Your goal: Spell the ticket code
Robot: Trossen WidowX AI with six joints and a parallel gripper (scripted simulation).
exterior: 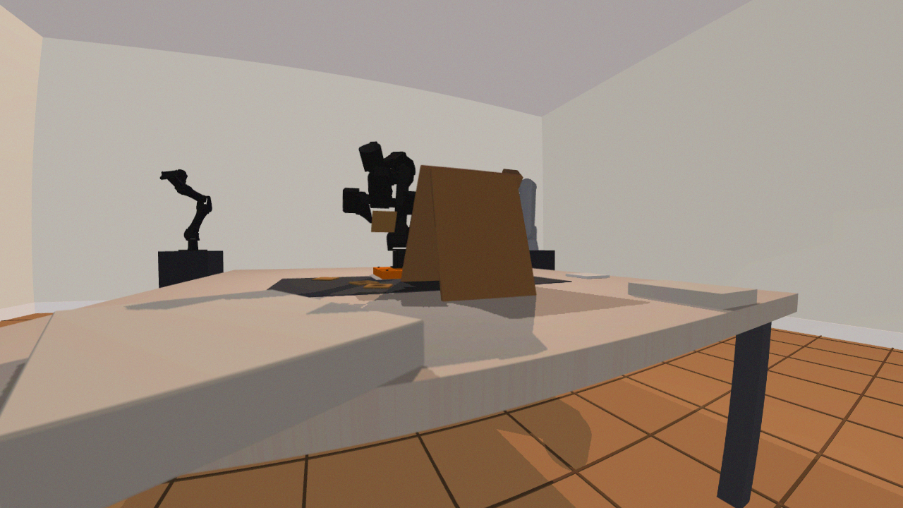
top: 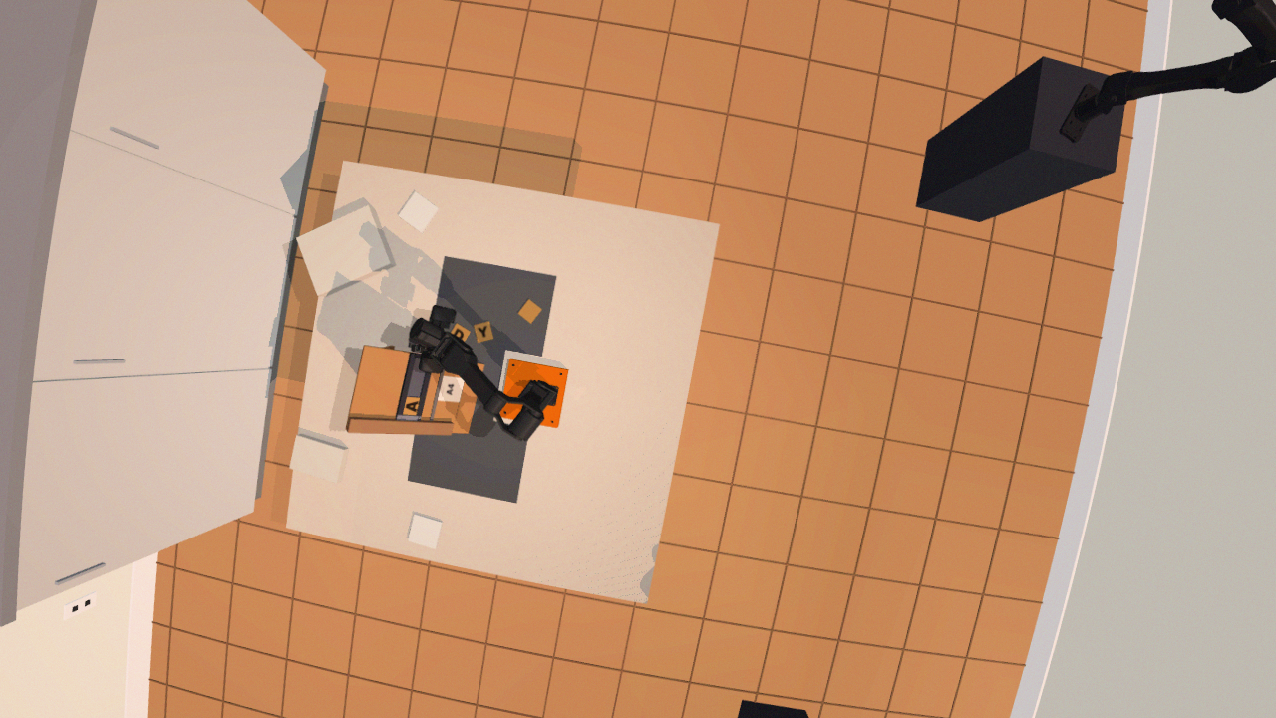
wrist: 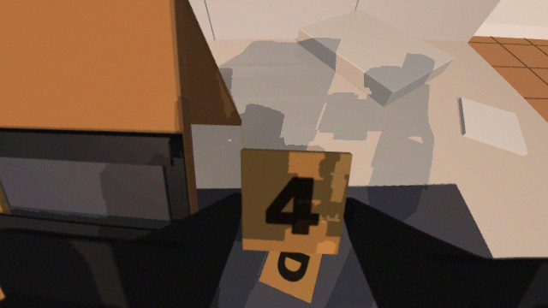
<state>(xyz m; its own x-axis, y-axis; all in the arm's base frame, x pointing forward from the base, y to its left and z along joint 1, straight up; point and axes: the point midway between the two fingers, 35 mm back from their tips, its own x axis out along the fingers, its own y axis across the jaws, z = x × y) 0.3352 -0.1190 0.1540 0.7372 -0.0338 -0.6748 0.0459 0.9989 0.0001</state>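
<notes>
Now: the white ticket 60 mm behind my gripper tip, 160 mm to the left of it and 80 mm below it. Also, from my gripper tip: tile marked d 30 mm behind, 10 mm to the right, 150 mm below; tile marked y 110 mm behind, 40 mm to the right, 150 mm below; blank tile 250 mm behind, 130 mm to the right, 150 mm below.
</notes>
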